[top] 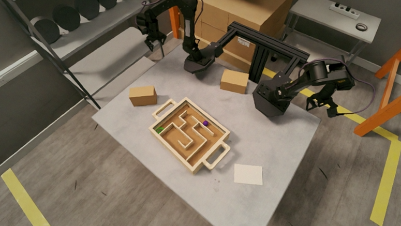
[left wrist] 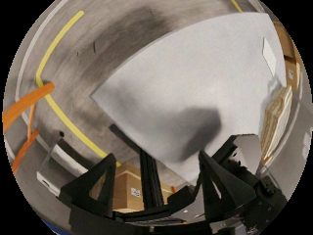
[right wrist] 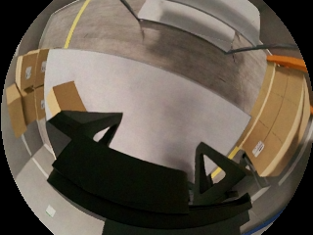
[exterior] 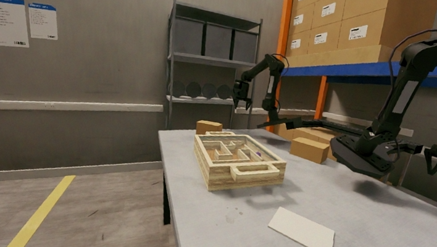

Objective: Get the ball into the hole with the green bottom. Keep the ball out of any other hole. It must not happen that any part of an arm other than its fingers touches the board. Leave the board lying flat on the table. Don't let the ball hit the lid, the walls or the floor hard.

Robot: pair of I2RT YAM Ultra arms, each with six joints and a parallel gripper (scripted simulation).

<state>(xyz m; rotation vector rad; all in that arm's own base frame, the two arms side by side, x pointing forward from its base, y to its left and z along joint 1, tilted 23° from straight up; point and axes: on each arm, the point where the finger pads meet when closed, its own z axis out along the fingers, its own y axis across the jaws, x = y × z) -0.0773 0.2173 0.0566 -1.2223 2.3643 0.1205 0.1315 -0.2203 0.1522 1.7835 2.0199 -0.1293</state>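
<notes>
My left hand is 51 cm short of the white card, 11 cm to the left of it and 13 cm above it. Round my left hand: wooden maze board: 52 cm ahead, 50 cm to the right, 9 cm below.
</notes>
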